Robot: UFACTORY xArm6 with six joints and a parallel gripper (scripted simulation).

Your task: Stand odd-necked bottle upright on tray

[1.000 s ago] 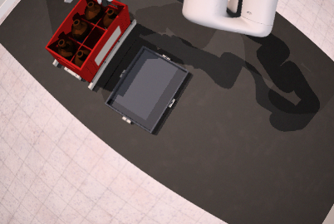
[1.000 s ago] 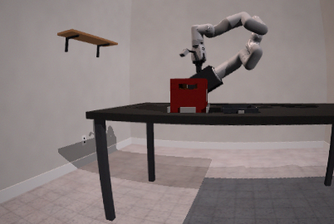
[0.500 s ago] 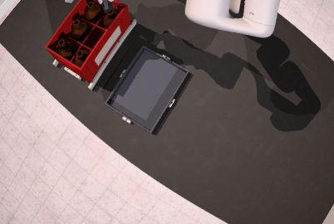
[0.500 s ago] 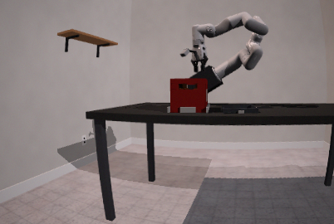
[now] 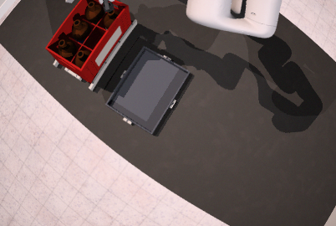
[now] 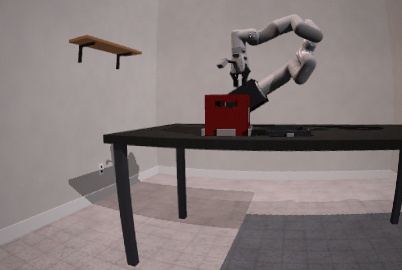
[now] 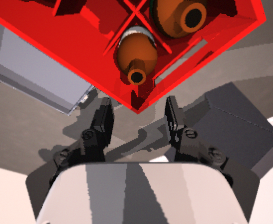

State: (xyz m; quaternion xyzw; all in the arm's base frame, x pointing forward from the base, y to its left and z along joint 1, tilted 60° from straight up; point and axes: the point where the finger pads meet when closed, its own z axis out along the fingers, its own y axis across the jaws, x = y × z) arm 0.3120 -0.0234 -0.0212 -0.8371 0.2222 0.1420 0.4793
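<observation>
Now: hand 100 mm short of the red crate, 20 mm to the left of it and 160 mm above it. Round my hand: dark flat tray (80 mm ahead, 260 mm to the left, 230 mm below).
</observation>
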